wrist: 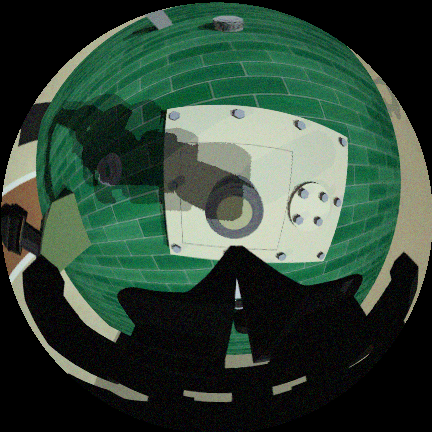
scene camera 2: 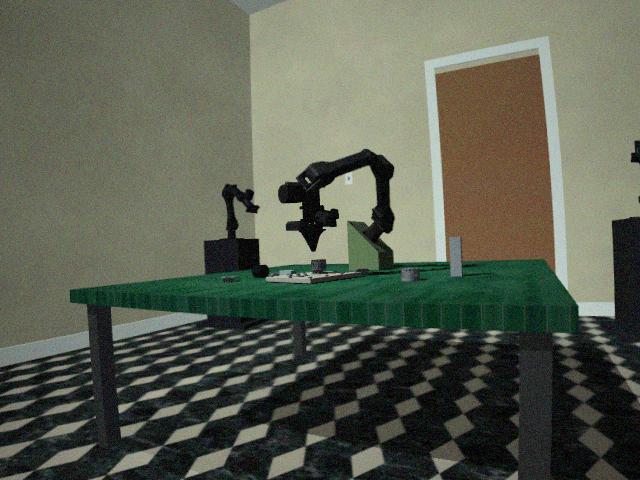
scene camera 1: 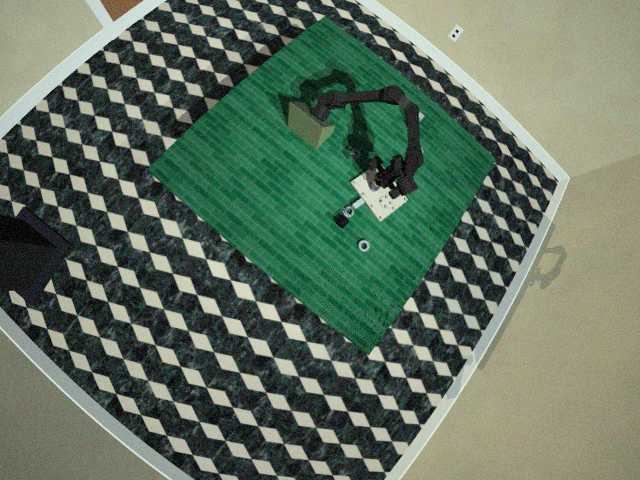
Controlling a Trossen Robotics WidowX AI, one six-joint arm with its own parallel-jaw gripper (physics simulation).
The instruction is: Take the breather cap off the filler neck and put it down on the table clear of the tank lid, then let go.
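Frame: origin at the arm's base, x down, y back, z left, level; metres.
Where they show: gripper, fingertip midpoint: [wrist: 235, 251] [scene camera 2: 313, 251] [scene camera 1: 376, 183]; arm's base, link origin: [wrist: 39, 244] [scene camera 2: 369, 236] [scene camera 1: 317, 116].
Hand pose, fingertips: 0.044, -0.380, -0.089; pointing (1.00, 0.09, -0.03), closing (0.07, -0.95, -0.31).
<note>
Each offset is from my fingertips to the top centre of the thing, as dx, dy, dz.
The tank lid [scene camera 1: 380, 212] [scene camera 2: 310, 280] [wrist: 270, 129] is a cream plate with grey bolts around its edge, lying on the green table. The breather cap @[+0.025, -0.004, +0.018] [scene camera 2: 318, 265] [wrist: 212, 212] is a dark grey knurled cylinder that stands upright on the lid; the wrist view shows its round top with a paler middle. The filler neck cannot be told apart from it. My gripper [scene camera 2: 313, 250] [wrist: 235, 251] is shut with nothing between its fingers. It points down and hangs a little above the cap. In scene camera 1 the arm hides most of the cap.
A knurled cylinder @[+0.053, -0.106, +0.322] [scene camera 2: 410, 274] [wrist: 228, 24] and an upright grey bar @[-0.026, -0.009, +0.438] [scene camera 2: 455, 256] [wrist: 160, 19] stand beyond the lid. A dark ring @[+0.069, +0.154, +0.117] [wrist: 109, 169] lies in the arm's shadow. Opposite are a black round thing @[+0.040, +0.033, -0.217] [scene camera 1: 341, 219] [scene camera 2: 260, 270] and a grey ring @[+0.069, -0.108, -0.252] [scene camera 1: 363, 245].
</note>
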